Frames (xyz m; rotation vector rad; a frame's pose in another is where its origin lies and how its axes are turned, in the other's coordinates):
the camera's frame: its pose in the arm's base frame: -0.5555 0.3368 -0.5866 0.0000 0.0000 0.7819
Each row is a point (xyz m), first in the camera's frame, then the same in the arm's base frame.
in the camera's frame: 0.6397 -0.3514 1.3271
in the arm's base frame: 0.1460 0.5382 0.7405
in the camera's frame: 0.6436 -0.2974 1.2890
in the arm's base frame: 0.1107 0.5793 0.7024
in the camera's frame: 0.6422 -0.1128 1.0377
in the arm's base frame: -0.0203 0.7093 0.4511
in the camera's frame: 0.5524 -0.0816 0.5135
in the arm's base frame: -0.1060 0.6681 -0.0731
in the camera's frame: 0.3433 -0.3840 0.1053
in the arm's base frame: -0.0413 0.3062 -0.4813
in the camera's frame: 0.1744 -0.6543 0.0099
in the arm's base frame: 0.0293 -0.0046 -0.5767
